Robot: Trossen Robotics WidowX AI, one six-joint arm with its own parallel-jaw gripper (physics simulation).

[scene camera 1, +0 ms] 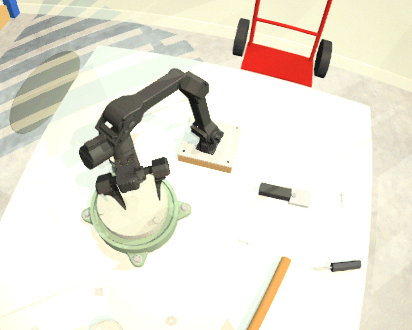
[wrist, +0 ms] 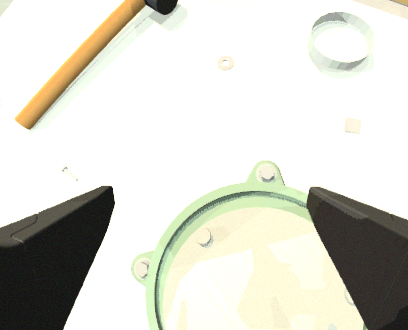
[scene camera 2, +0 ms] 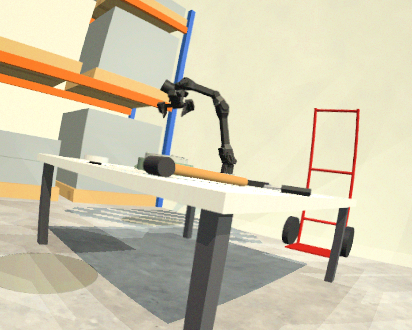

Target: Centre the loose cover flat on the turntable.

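Seen in the pictures: gripper, fingertip midpoint: (scene camera 1: 142, 204) (wrist: 212, 195) (scene camera 2: 172, 117); arm's base, origin of the base link: (scene camera 1: 207, 145).
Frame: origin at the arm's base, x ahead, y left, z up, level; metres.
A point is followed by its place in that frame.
Observation:
The turntable has a pale green ring body (scene camera 1: 132, 245) @(x 0.434, y -0.083, z 0.009 m) (scene camera 2: 140, 162) @(x 0.461, y -0.142, z -0.005 m) (wrist: 220, 195) @(x 0.395, y -0.024, z 0.020 m) with bolted lugs. A cream disc (scene camera 1: 132, 220) @(x 0.370, y -0.107, z 0.047 m) (wrist: 240, 280) @(x 0.326, y -0.101, z 0.048 m) with small round studs lies inside the ring and looks flat. The frames do not settle whether this disc is the loose cover or the turntable's own face. The lower part of the disc runs out of the wrist view, and the arm hides its far part in scene camera 1. My gripper (scene camera 1: 142, 204) @(x 0.381, y -0.046, z 0.234 m) (scene camera 2: 174, 115) @(x 0.381, y -0.046, z 0.234 m) (wrist: 212, 195) @(x 0.381, y -0.046, z 0.234 m) is open and empty. It points down, well above the turntable, with the fingers wide apart.
A mallet with an orange handle (scene camera 1: 270, 295) @(x 0.431, y 0.363, z -0.001 m) (scene camera 2: 210, 175) @(x 0.474, y 0.375, z -0.015 m) (wrist: 80, 65) @(x 0.451, y 0.344, z -0.013 m) lies on the table. A shallow pale ring (wrist: 341, 65) @(x 0.689, y -0.066, z -0.019 m), a washer (wrist: 220, 63) @(x 0.599, y 0.119, z -0.038 m) and a small screw (wrist: 71, 174) @(x 0.278, y 0.222, z -0.034 m) lie near the turntable. A scraper (scene camera 1: 275, 191) @(x 0.078, y 0.273, z -0.011 m) and a screwdriver (scene camera 1: 346, 265) @(x 0.256, y 0.588, z -0.012 m) lie farther right.

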